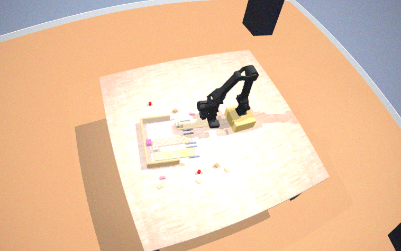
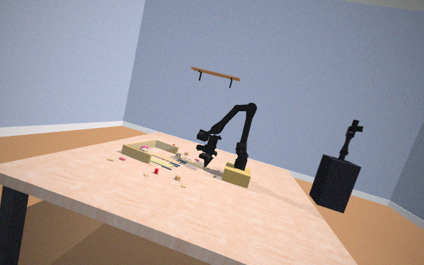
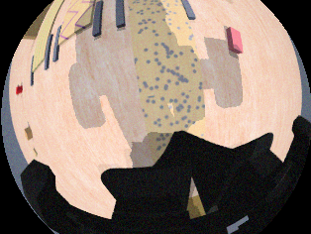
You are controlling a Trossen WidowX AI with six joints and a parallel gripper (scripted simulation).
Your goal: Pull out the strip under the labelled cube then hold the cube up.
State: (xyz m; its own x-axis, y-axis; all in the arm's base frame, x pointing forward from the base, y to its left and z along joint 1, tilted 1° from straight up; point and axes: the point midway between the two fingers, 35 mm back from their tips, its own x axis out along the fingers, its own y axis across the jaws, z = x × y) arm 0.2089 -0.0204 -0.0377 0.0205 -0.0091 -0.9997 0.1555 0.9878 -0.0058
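Right now my gripper tip is 90 mm short of the speckled tan strip and 10 mm to the left of it.
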